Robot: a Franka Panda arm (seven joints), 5 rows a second.
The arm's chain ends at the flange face. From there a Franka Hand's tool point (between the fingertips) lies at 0.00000 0.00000 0.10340 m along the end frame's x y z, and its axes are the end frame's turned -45 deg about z.
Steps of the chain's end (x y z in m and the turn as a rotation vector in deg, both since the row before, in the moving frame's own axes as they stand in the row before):
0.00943 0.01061 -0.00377 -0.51 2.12 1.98
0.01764 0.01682 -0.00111 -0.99 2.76 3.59
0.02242 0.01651 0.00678 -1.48 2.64 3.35
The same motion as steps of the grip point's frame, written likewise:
0.00116 0.01756 -0.00384 -1.86 1.14 1.98
0.00269 0.02922 -0.00125 -2.65 1.25 3.59
0.00550 0.03282 0.00664 -2.91 0.82 3.35

